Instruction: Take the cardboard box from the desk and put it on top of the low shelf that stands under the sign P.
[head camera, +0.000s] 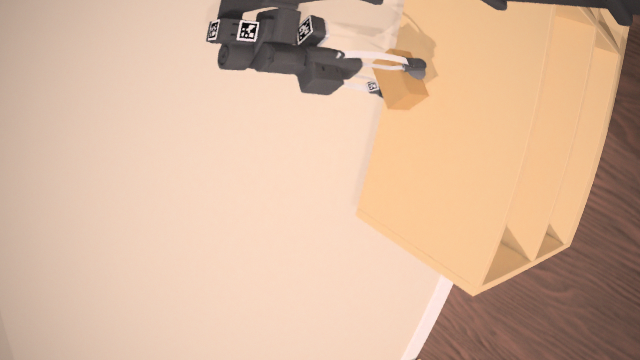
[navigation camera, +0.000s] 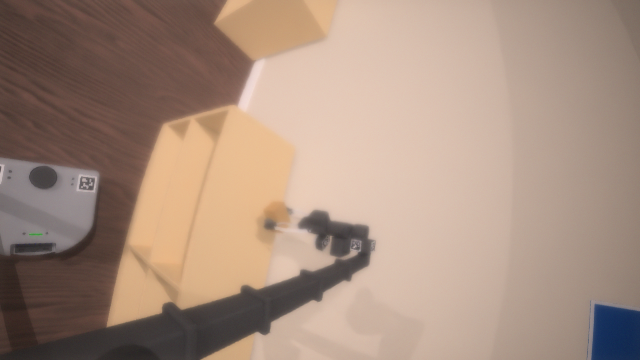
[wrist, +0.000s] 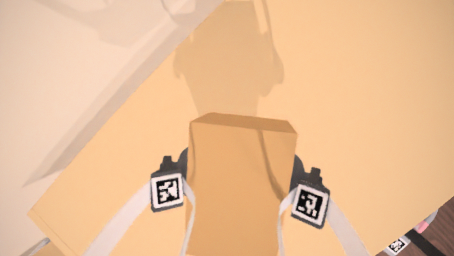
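Seen in the pictures: gripper, between the fingertips: (head camera: 410, 80) (navigation camera: 271, 216) (wrist: 240, 166); robot's base, origin of its link: (navigation camera: 43, 176).
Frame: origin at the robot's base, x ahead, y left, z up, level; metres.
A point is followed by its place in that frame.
Observation:
The cardboard box (head camera: 404, 94) {x 0.006, y -0.568, z 0.744 m} (navigation camera: 276, 211) {x 0.003, y -0.568, z 0.744 m} (wrist: 239, 195) {x -0.023, y -0.607, z 0.745 m} is an orange-brown block between my fingertips, over the wall-side part of the low shelf's top (head camera: 460, 150) {x 0.085, y -0.534, z 0.611 m} (navigation camera: 245, 175) {x 0.109, y -0.531, z 0.611 m} (wrist: 350, 100) {x -0.141, y -0.544, z 0.610 m}. My gripper (head camera: 397, 79) {x -0.022, y -0.608, z 0.691 m} (navigation camera: 280, 218) {x -0.022, y -0.608, z 0.691 m} (wrist: 240, 166) {x -0.022, y -0.608, z 0.691 m} is shut on the box, with one dark fingertip against each side. The box's shadow falls on the shelf top right beside it. The box is low over the top; whether its underside touches the board cannot be told. The desk does not show.
A blue sign (navigation camera: 617, 330) {x -0.195, y -0.753, z 1.711 m} is partly visible on the wall (navigation camera: 400, 125) {x 0.376, y -0.851, z 1.055 m}; its letter does not show. Another yellow furniture piece (navigation camera: 280, 27) {x 0.999, y -0.764, z 0.386 m} stands farther along the wall. My grey base (navigation camera: 60, 210) {x -0.106, y -0.061, z 0.160 m} is on the dark wood floor (navigation camera: 100, 75) {x 0.460, y -0.107, z 0.001 m}, in front of the shelf. My extended arm (navigation camera: 225, 310) {x -0.083, y -0.165, z 1.037 m} crosses above the shelf.

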